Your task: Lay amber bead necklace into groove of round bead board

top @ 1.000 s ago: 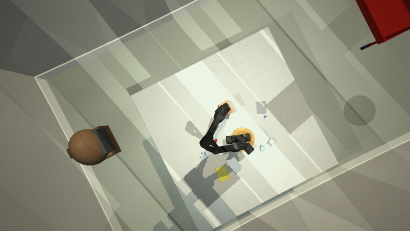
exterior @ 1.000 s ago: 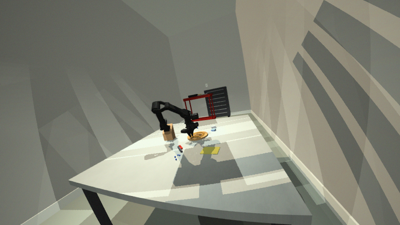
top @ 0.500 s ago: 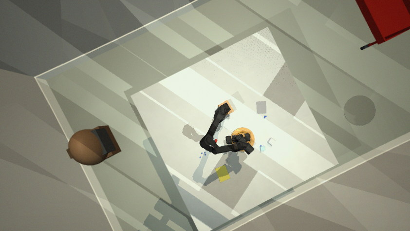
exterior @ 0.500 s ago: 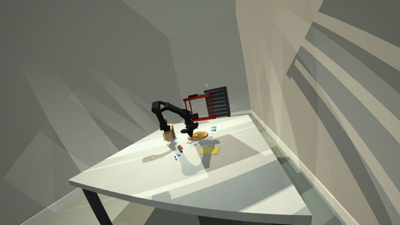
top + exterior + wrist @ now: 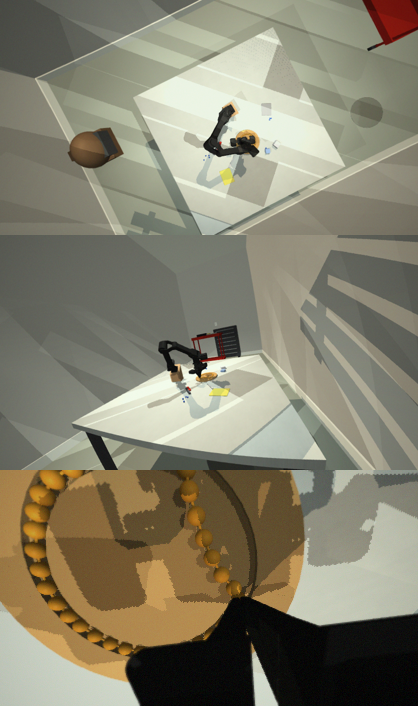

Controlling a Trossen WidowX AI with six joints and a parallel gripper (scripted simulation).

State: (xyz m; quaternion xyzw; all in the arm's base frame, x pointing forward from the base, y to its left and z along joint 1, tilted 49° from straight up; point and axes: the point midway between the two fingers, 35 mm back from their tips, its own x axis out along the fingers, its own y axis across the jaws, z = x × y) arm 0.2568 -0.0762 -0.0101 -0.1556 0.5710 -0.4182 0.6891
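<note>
Now: the round bead board 5 cm ahead of my gripper tip, 4 cm to the left of it and 1 cm below it. Also, from my gripper tip: light blue cube 20 cm ahead, 15 cm to the left, 1 cm below; then red-handled tool 4 cm behind, 19 cm to the right, 1 cm below; then white cube 19 cm ahead, 24 cm to the left, 1 cm below.
</note>
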